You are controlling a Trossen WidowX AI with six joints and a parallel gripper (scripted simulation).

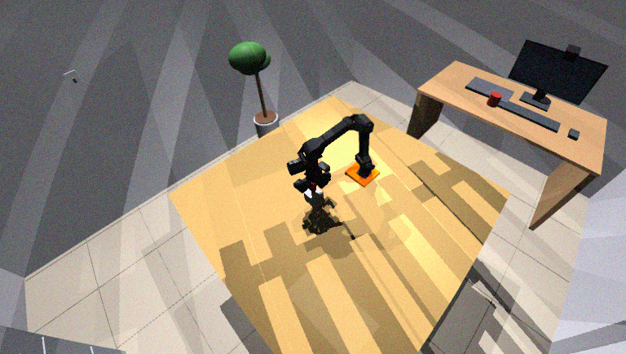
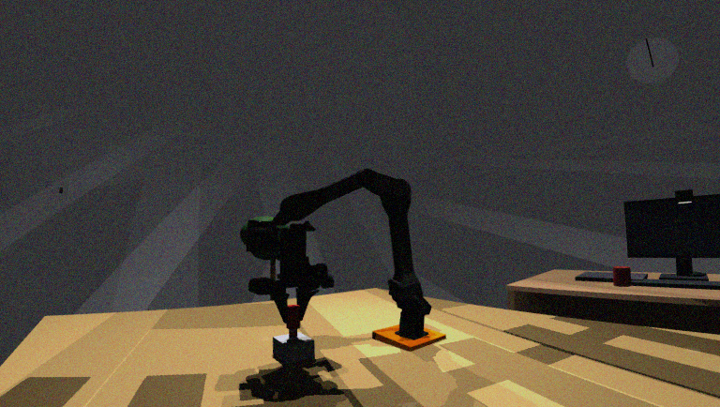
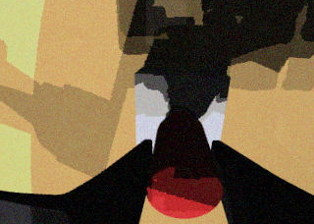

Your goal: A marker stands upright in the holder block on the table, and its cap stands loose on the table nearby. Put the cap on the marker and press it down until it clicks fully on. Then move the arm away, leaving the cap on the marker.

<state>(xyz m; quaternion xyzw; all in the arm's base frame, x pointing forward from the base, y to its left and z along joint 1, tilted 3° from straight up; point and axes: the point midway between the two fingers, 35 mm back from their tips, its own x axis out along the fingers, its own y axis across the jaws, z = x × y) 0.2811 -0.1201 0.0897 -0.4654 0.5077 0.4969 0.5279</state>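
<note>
Right now the red marker cap is 10 mm above my gripper tip. Round my gripper tip: grey holder block 60 mm below.
</note>
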